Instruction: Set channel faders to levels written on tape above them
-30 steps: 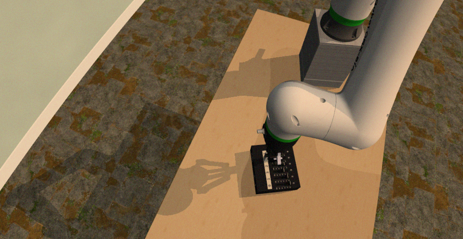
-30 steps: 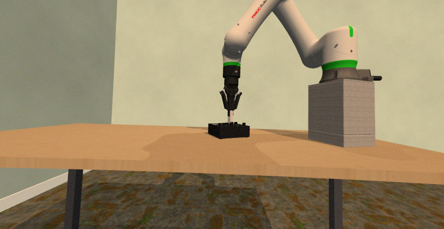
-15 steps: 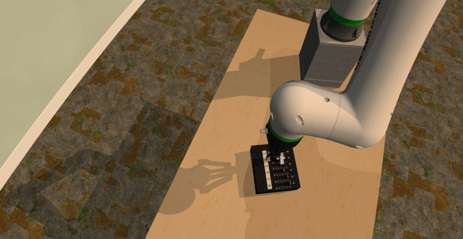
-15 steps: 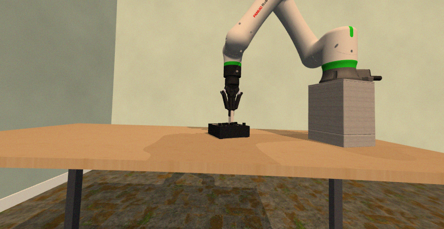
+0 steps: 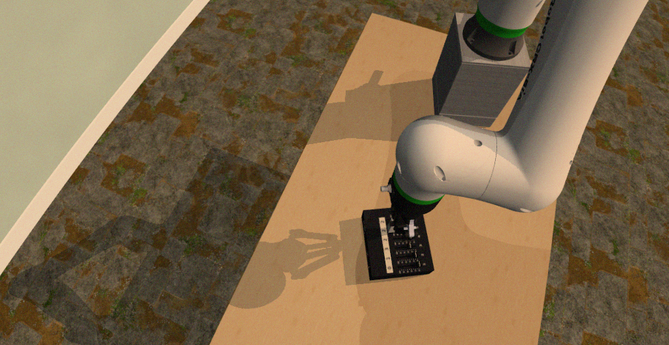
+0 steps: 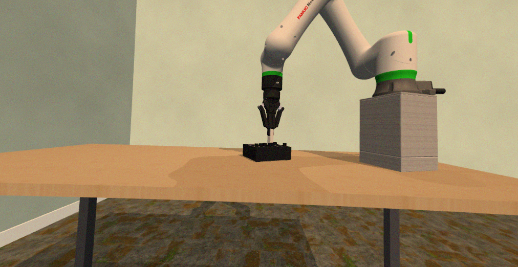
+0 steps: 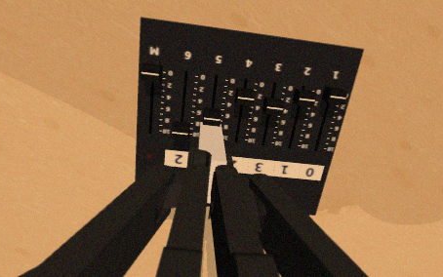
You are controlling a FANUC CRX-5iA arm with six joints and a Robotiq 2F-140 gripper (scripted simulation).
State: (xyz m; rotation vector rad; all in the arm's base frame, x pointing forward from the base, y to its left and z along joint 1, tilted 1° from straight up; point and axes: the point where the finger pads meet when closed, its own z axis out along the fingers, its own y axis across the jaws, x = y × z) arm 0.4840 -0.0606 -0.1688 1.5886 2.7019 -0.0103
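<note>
My gripper is now 30 mm above the channel 6 cap, 20 mm past it and 10 mm to the left of it. The rest, counted from my hand: channel 5 cap 30 mm below, 20 mm to the left, 10 mm behind; then channel 3 fader cap 50 mm to the left, 30 mm below, 20 mm ahead; then channel 4 cap 40 mm to the left, 30 mm below.
</note>
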